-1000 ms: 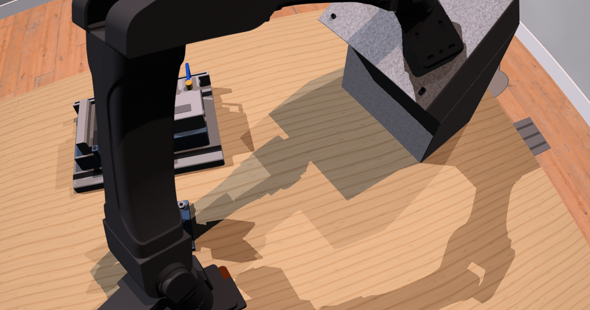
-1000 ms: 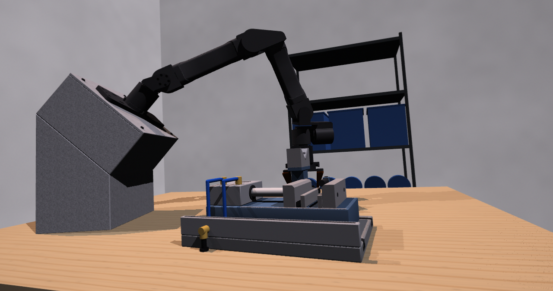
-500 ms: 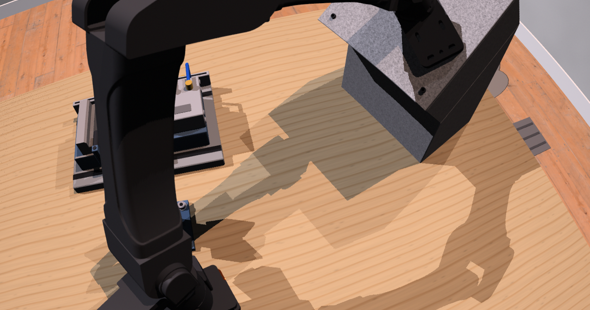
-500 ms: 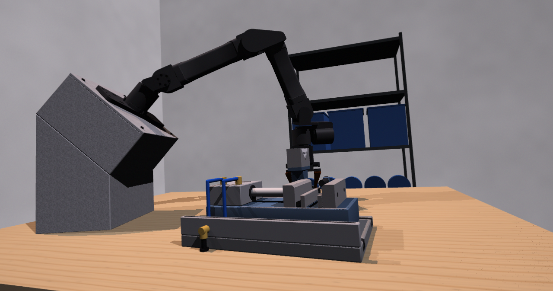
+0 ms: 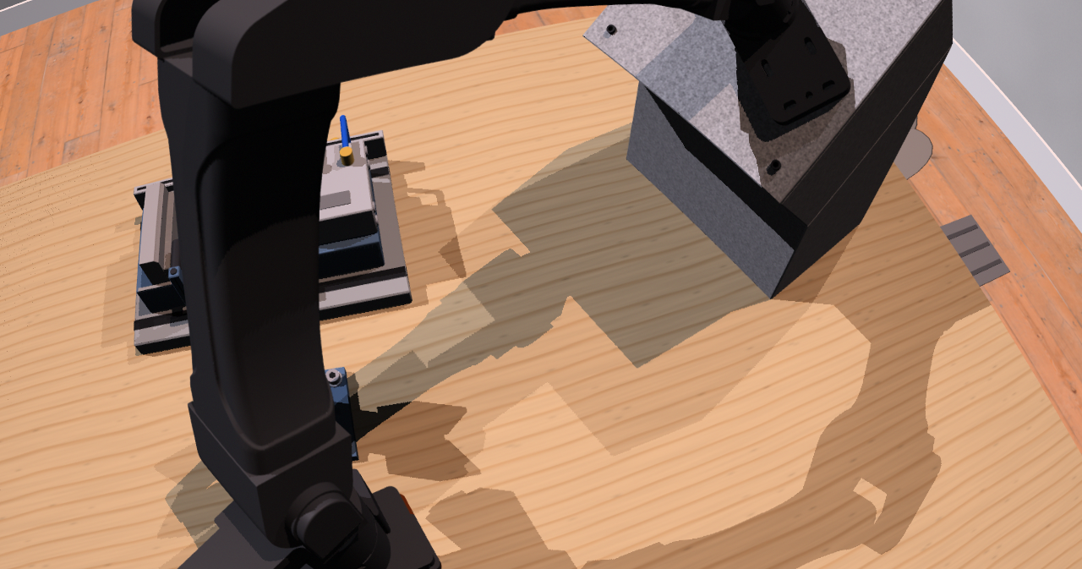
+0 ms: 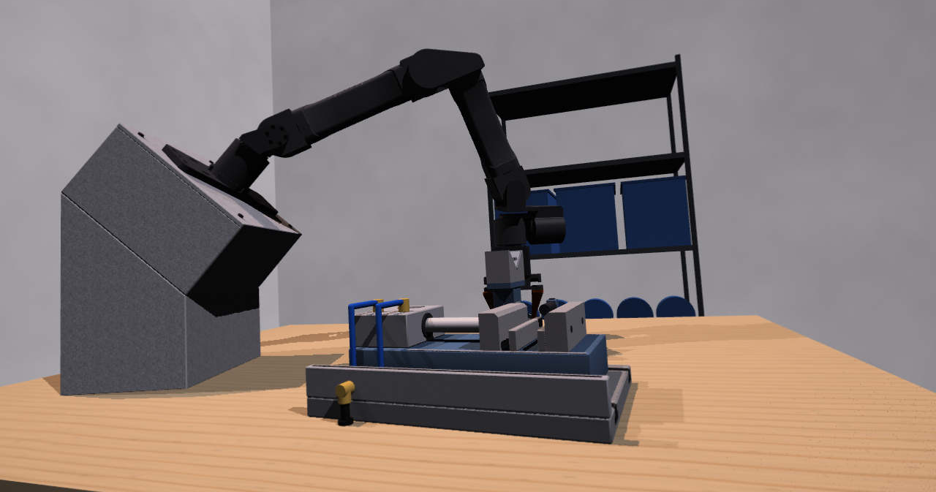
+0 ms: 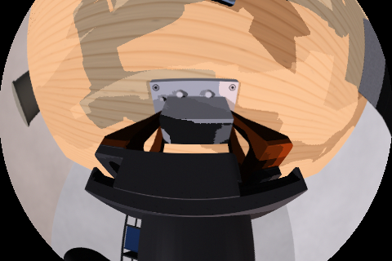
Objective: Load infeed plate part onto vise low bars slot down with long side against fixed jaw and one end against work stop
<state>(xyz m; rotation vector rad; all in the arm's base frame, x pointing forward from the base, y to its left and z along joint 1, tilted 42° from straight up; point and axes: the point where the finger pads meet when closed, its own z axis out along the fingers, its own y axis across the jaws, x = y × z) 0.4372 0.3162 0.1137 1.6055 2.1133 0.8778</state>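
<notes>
Right now the infeed plate is 1 cm to the left of my hand and 2 cm below it. Also, from my hand: grey part 1 cm to the left; then work stop rod 18 cm ahead, 29 cm to the right, 6 cm above; then vise 11 cm ahead, 34 cm to the right, 1 cm above.
</notes>
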